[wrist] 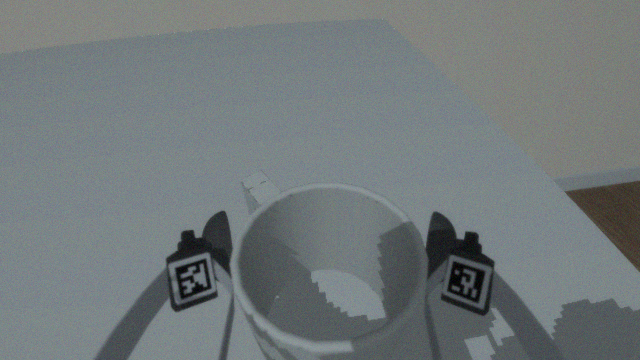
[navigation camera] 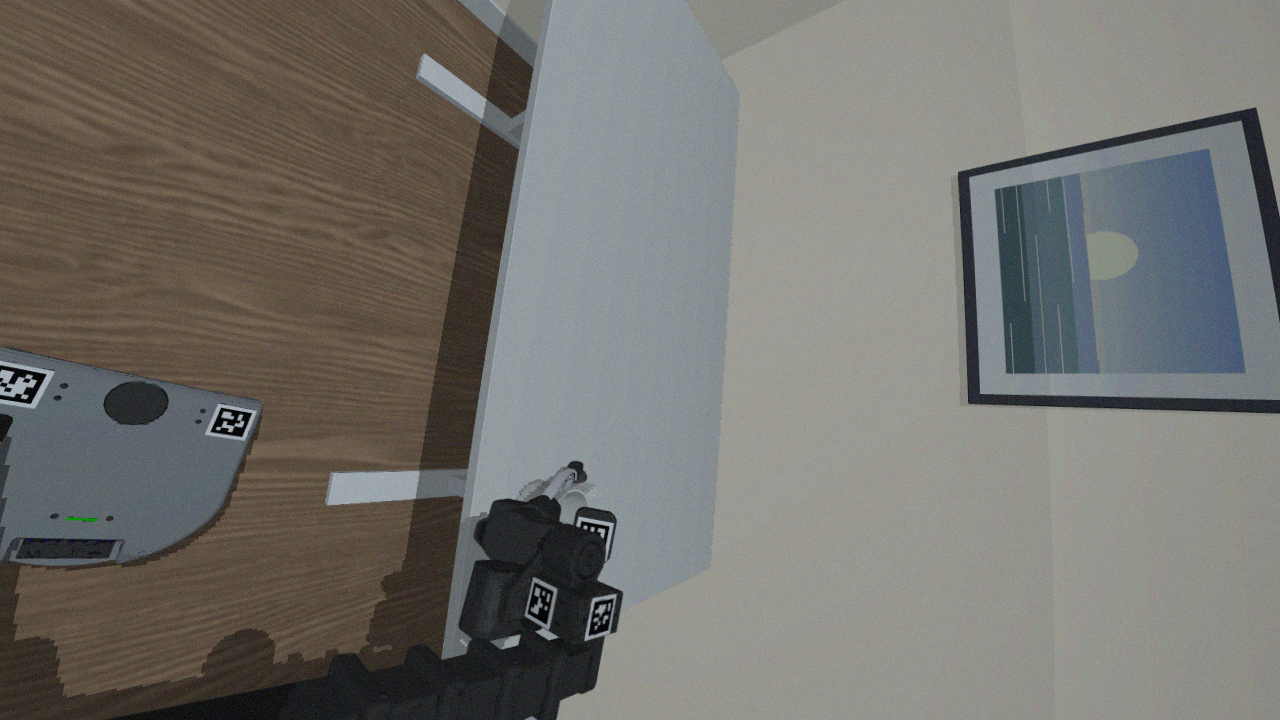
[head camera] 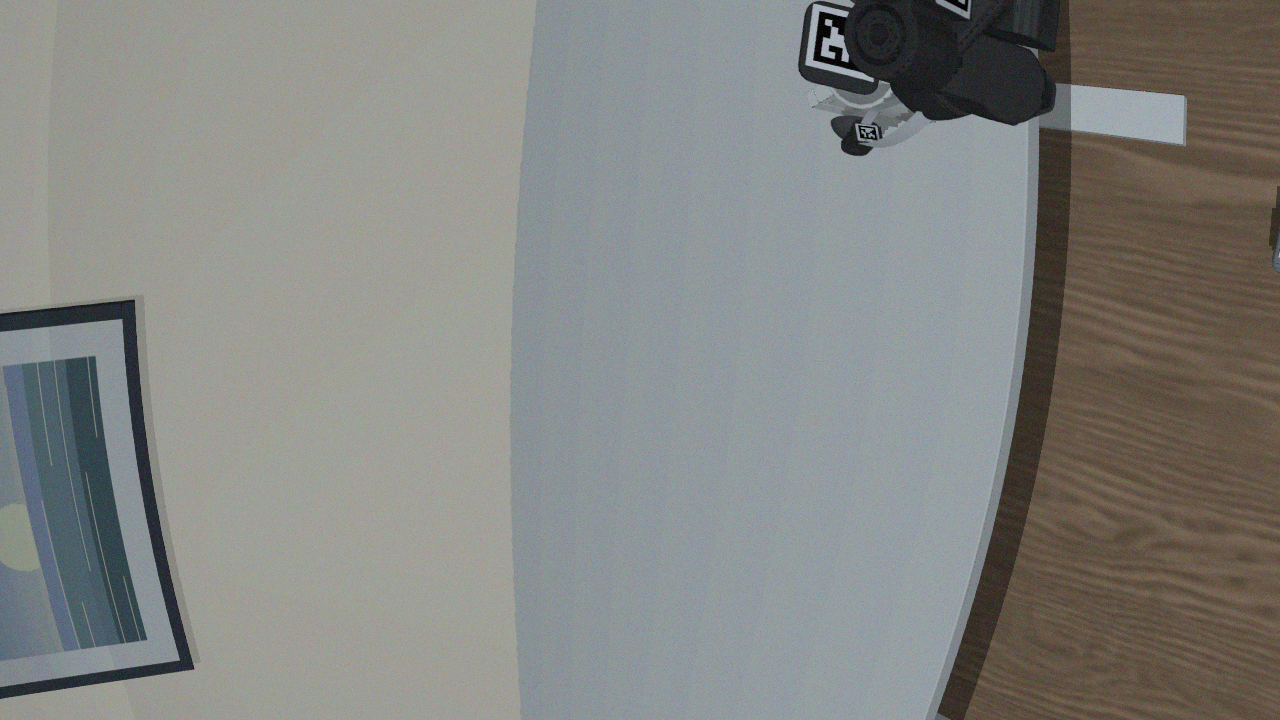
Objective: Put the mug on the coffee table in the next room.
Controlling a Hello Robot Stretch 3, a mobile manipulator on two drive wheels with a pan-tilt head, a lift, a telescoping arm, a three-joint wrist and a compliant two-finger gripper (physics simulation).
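Seen in the pictures: gripper, fingertip midpoint: (navigation camera: 568, 512); robot's base, origin of the base link: (navigation camera: 137, 400).
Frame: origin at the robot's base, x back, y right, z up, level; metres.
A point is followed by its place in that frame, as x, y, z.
Note:
The pale grey mug (head camera: 865, 96) {-0.005, 0.467, 0.764} (navigation camera: 577, 501) {0.003, 0.474, 0.783} (wrist: 330, 210) stands upright on a pale blue-grey table (head camera: 760, 358) {-0.275, 0.578, 0.721} (navigation camera: 617, 268) {-0.442, 0.512, 0.721} (wrist: 150, 125), with its handle toward the upper left in the wrist view. My gripper (wrist: 328, 237) {0.024, 0.481, 0.763} is shut on the mug, with one dark fingertip against each side of it. In the head and navigation views the wrist hides much of the mug and one finger. Whether the mug's base touches the table is hard to tell. I cannot identify a separate coffee table in these views.
A beige wall (head camera: 313, 268) {-0.308, 1.077, 1.022} (navigation camera: 850, 268) {-0.670, 1.023, 1.058} rises behind the table and bears a framed picture (head camera: 156, 483) {-0.574, 1.037, 1.292} (navigation camera: 964, 295) {-0.562, 1.022, 1.297}. Wooden floor (head camera: 1163, 358) {-0.251, 0.330, 0.000} (navigation camera: 313, 223) {-0.497, 0.137, 0.001} lies on the near side. White table feet (head camera: 1127, 111) (navigation camera: 384, 487) stick out there. My grey base (navigation camera: 179, 474) {0.106, 0.090, 0.160} stands nearby.

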